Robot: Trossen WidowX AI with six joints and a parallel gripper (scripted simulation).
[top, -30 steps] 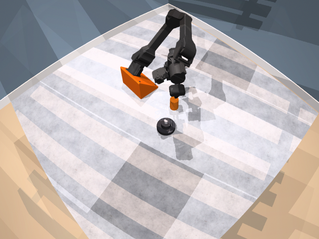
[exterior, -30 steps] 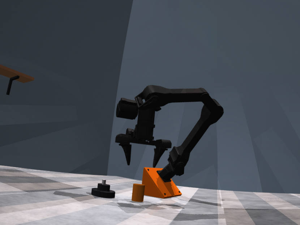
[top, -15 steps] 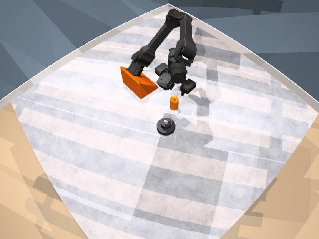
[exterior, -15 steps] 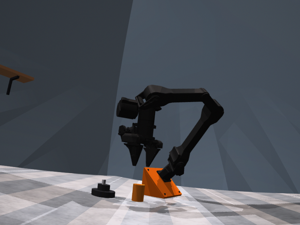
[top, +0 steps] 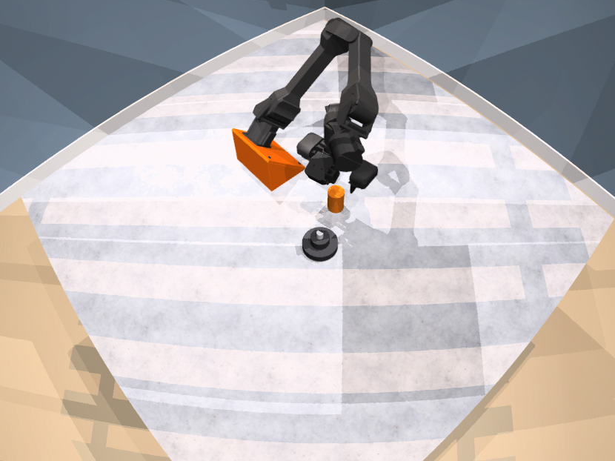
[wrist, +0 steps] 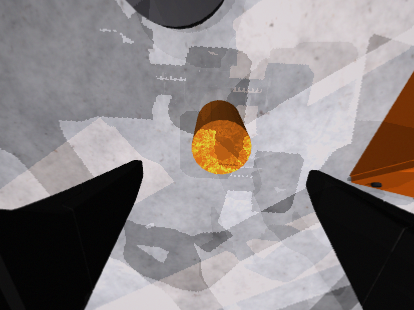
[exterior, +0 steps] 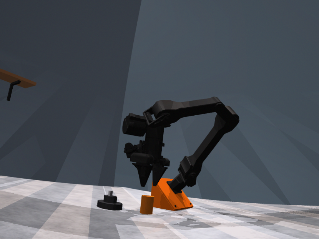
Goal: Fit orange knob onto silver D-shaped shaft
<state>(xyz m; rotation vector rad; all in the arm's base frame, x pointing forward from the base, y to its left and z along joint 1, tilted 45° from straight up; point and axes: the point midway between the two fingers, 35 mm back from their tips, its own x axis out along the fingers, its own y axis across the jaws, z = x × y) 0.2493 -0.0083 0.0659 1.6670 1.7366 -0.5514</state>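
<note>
Right now the orange knob is 50 mm below my gripper tip. From my gripper tip the other things lie so: black round pedestal (110 mm to the right, 60 mm below, 60 mm ahead).
</note>
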